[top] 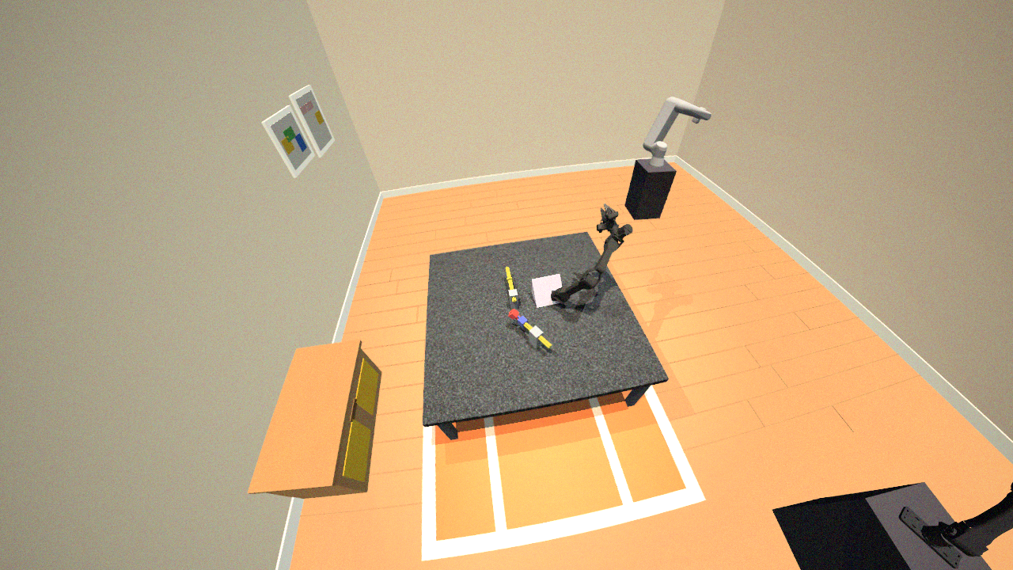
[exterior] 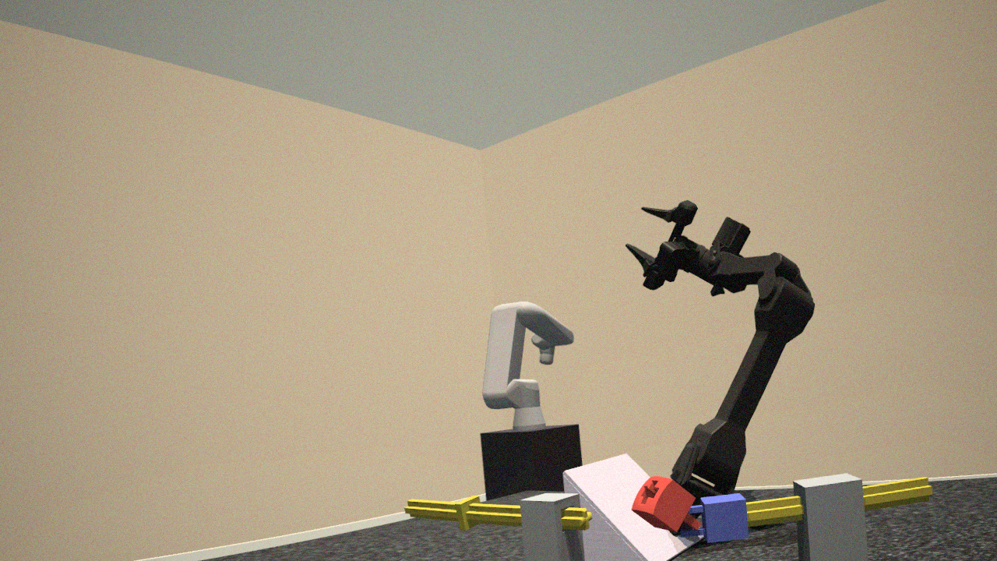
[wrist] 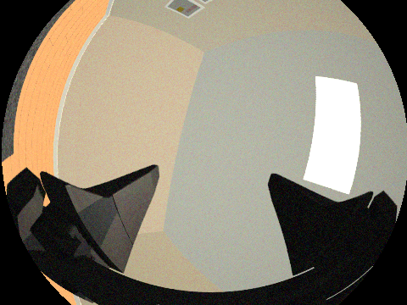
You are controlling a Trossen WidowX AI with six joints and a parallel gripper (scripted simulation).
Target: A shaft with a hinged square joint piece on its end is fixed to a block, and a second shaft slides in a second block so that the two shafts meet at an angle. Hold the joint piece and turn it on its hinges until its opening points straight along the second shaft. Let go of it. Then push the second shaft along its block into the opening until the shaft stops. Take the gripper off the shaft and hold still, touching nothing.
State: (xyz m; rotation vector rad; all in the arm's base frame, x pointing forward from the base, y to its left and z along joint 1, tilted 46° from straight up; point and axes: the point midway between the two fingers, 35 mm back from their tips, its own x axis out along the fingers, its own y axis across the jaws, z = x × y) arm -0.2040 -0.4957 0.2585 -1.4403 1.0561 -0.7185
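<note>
Right now my gripper tip is 550 mm short of the red square joint piece, 360 mm to the right of it and 440 mm above it.
</note>
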